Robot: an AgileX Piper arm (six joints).
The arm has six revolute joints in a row. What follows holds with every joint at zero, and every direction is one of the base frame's. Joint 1 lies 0.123 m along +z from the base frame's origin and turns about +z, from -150 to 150 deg. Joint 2 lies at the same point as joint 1 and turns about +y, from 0 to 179.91 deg. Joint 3 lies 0.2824 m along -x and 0.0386 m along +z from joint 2 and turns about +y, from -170 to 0 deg. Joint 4 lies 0.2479 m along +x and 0.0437 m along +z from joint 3 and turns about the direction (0.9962, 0, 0.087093), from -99.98 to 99.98 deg. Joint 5 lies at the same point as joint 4 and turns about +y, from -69.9 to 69.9 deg. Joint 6 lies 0.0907 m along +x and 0.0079 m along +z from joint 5 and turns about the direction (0.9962, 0, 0.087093), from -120 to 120 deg. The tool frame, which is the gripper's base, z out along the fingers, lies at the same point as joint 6; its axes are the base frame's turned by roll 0, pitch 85 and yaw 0 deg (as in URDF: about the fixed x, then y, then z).
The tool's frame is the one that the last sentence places.
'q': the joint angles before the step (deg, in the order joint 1, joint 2, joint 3, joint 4, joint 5, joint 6). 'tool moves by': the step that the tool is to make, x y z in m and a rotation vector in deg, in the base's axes. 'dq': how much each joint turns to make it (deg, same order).
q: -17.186 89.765 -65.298 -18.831 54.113 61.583
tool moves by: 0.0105 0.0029 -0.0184 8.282 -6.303 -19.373
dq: 0.040 3.067 0.255 4.115 -2.378 19.960
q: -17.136 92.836 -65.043 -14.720 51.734 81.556
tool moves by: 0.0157 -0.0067 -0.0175 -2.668 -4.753 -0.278
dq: 0.010 3.184 0.988 -4.123 -8.886 4.700
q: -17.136 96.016 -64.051 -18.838 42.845 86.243
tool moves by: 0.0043 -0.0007 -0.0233 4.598 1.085 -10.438
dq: -0.003 3.822 0.042 0.902 0.877 10.589
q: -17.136 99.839 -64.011 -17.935 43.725 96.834
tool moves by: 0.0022 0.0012 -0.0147 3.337 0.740 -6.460
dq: -0.003 2.357 0.011 1.873 0.495 5.654
